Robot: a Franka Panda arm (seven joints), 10 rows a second.
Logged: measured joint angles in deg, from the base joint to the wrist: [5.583 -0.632 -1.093 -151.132 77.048 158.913 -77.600]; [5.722 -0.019 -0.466 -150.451 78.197 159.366 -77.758]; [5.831 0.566 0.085 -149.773 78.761 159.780 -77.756]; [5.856 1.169 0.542 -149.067 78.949 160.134 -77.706]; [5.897 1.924 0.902 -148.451 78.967 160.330 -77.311]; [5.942 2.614 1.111 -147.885 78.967 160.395 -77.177]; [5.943 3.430 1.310 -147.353 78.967 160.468 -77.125]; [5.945 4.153 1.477 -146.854 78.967 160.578 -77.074]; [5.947 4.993 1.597 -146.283 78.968 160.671 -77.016]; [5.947 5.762 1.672 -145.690 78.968 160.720 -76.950]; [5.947 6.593 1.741 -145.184 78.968 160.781 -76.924]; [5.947 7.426 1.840 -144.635 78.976 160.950 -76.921]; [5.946 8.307 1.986 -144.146 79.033 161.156 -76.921]
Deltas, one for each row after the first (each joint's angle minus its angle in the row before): [0.139 0.613 0.627 0.681 1.149 0.453 -0.158]; [0.109 0.585 0.551 0.678 0.564 0.414 0.002]; [0.025 0.603 0.457 0.706 0.188 0.354 0.050]; [0.041 0.755 0.360 0.616 0.018 0.196 0.395]; [0.045 0.690 0.209 0.566 0.000 0.065 0.134]; [0.001 0.816 0.199 0.532 0.000 0.073 0.052]; [0.002 0.723 0.167 0.499 0.000 0.110 0.051]; [0.002 0.840 0.120 0.571 0.001 0.093 0.058]; [0.000 0.769 0.075 0.593 0.000 0.049 0.066]; [0.000 0.831 0.069 0.506 0.000 0.061 0.026]; [0.000 0.833 0.099 0.549 0.008 0.169 0.003]; [-0.001 0.881 0.146 0.489 0.057 0.206 0.000]
